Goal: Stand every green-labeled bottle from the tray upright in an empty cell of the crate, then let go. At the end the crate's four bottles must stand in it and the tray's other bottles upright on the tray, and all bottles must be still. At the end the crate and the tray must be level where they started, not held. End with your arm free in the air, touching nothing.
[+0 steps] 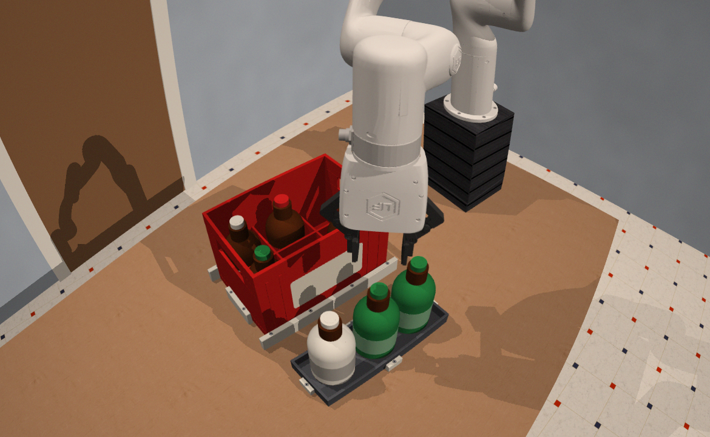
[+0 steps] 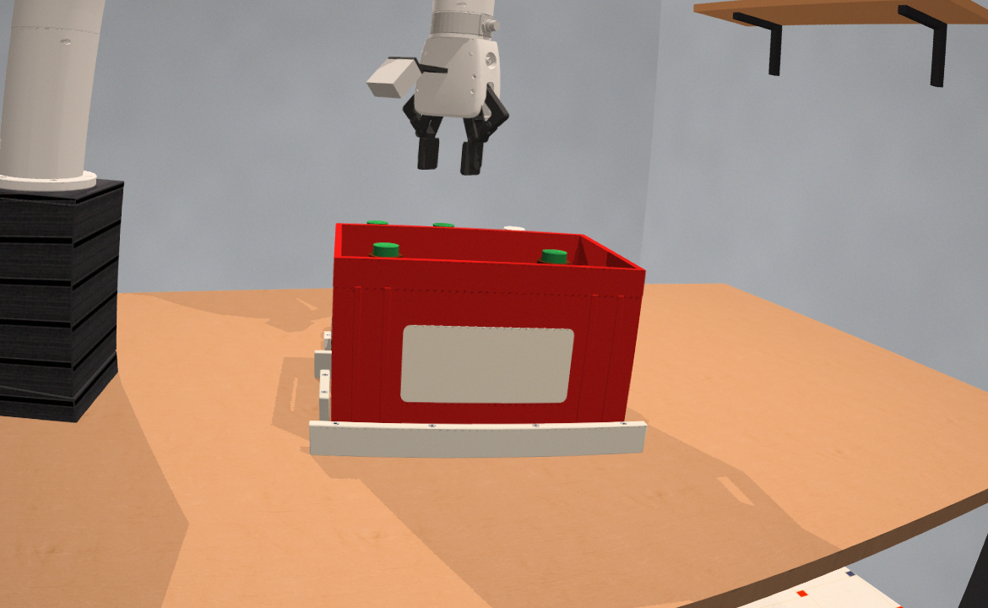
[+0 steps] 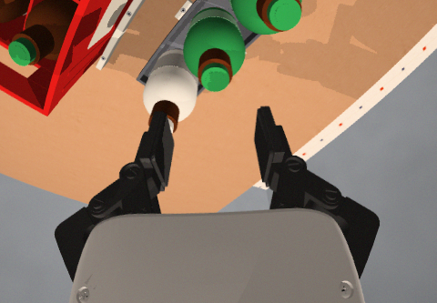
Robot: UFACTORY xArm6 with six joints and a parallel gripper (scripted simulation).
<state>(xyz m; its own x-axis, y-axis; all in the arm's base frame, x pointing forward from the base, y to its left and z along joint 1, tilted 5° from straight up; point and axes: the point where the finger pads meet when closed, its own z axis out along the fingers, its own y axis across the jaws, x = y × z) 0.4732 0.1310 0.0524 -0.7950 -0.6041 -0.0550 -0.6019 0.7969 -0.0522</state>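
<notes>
Right now my hand is 80 mm past the green bottle, 20 mm to the right of it and 160 mm above it. Also, from my hand: dark tray: 230 mm below; crate: 20 mm behind, 200 mm to the right, 160 mm below; white-labeled bottle: 90 mm ahead, 10 mm to the right, 160 mm below.
</notes>
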